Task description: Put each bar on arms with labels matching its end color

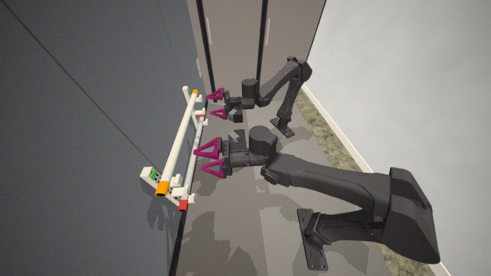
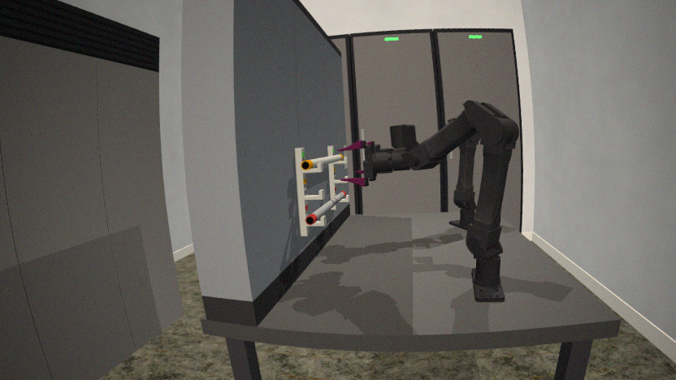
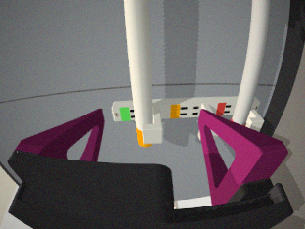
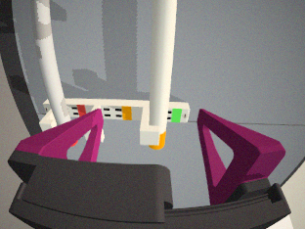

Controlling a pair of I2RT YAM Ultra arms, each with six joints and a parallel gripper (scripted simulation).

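The orange-ended bar is 150 mm to the left of my right hand, 70 mm ahead of it and 10 mm above it. The rest, counted from my right hand: grey wall panel: 170 mm ahead, 130 mm to the left, 120 mm above; then red-ended bar: 140 mm to the left, 140 mm below, 70 mm ahead.
The orange-ended bar lies 140 mm to the right of my left hand, 90 mm ahead of it and 10 mm above it. The rest, counted from my left hand: grey wall panel (190 mm ahead, 160 mm to the right, 120 mm above); red-ended bar (150 mm to the right, 140 mm below, 90 mm ahead).
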